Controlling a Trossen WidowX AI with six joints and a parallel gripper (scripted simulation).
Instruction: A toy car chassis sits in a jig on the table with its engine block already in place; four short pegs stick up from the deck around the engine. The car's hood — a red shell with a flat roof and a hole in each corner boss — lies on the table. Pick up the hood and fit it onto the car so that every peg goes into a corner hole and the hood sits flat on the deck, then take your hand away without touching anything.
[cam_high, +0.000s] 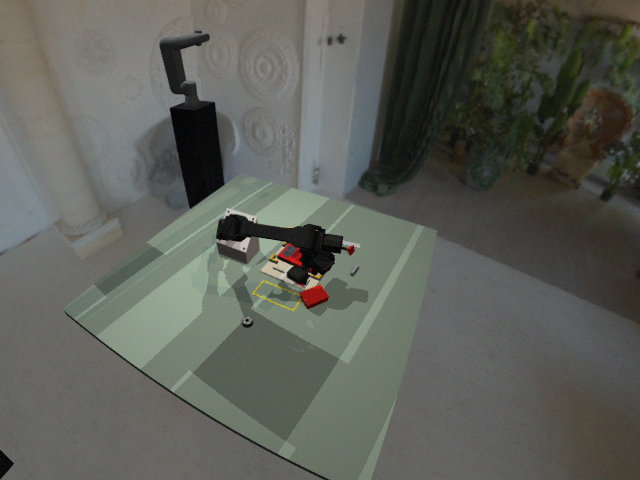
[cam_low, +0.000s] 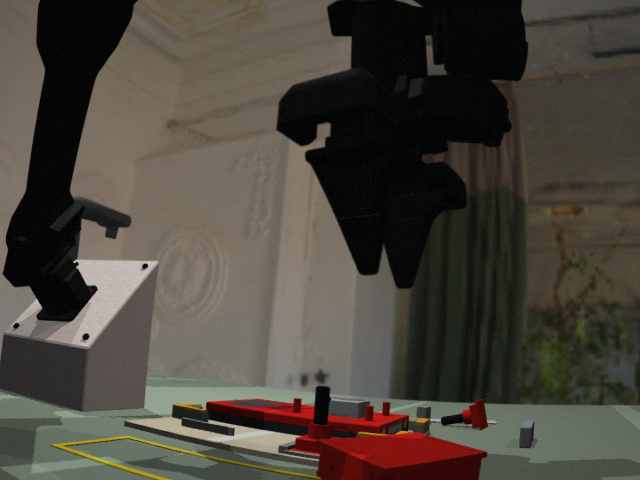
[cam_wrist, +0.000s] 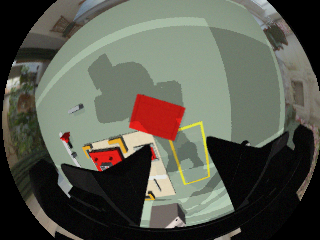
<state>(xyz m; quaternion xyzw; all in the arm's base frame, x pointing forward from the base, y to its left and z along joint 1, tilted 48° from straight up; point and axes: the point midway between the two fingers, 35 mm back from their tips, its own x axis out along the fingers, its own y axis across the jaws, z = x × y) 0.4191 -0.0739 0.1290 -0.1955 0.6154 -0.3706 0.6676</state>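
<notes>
Now: gripper tip 12 cm above the red hood, 3 cm to the right of it and 1 cm short of it. The rest, counted from my gripper tip: wheel (18 cm to the right, 17 cm behind, 13 cm below); then grey engine block (22 cm to the left, 11 cm below, 7 cm behind); then jig plate (19 cm to the left, 13 cm below, 11 cm behind).
</notes>
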